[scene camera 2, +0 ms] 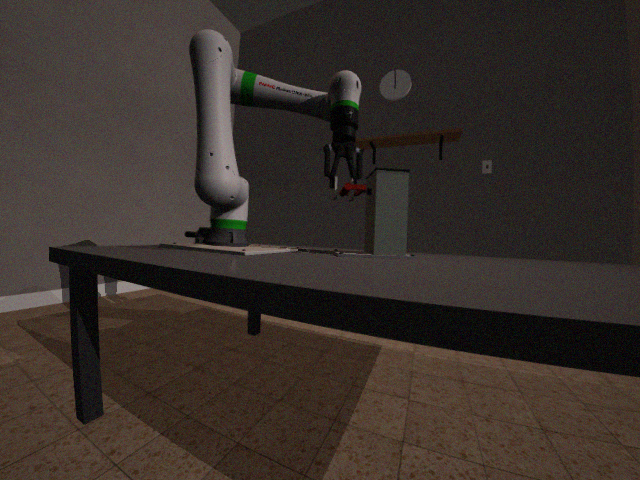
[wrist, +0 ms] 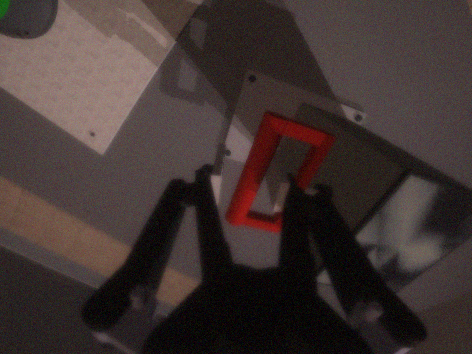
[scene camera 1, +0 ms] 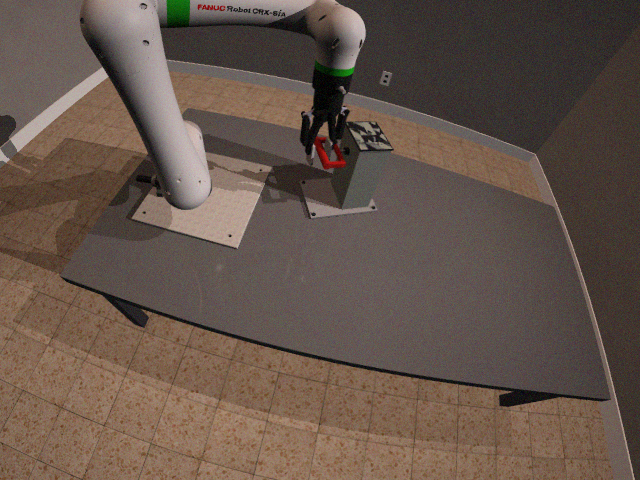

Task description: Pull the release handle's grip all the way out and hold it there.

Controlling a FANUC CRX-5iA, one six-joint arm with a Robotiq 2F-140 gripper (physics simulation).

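The release handle's red rectangular grip (scene camera 1: 334,164) (scene camera 2: 354,189) (wrist: 253,172) stands out on a short dark stem (scene camera 1: 346,150) from the side of a grey-green box (scene camera 1: 359,178) (scene camera 2: 391,211) (wrist: 345,175). My gripper (scene camera 1: 321,153) (scene camera 2: 343,193) (wrist: 245,159) points down over the grip, partly open. In the wrist view one finger is outside the grip's outer bar and the other is over or in its opening, on the box side. The outer bar lies between the fingers, with gaps, and is not clamped. The stem is mostly hidden behind the right finger in the wrist view.
The box has a patterned glossy top (scene camera 1: 369,135) (wrist: 410,225) and stands on a bolted plate (scene camera 1: 323,206) (wrist: 260,95). The arm's pale base plate (scene camera 1: 222,222) (wrist: 100,100) is nearby on the grey table (scene camera 1: 413,284). A wall shelf (scene camera 2: 423,138) is behind.
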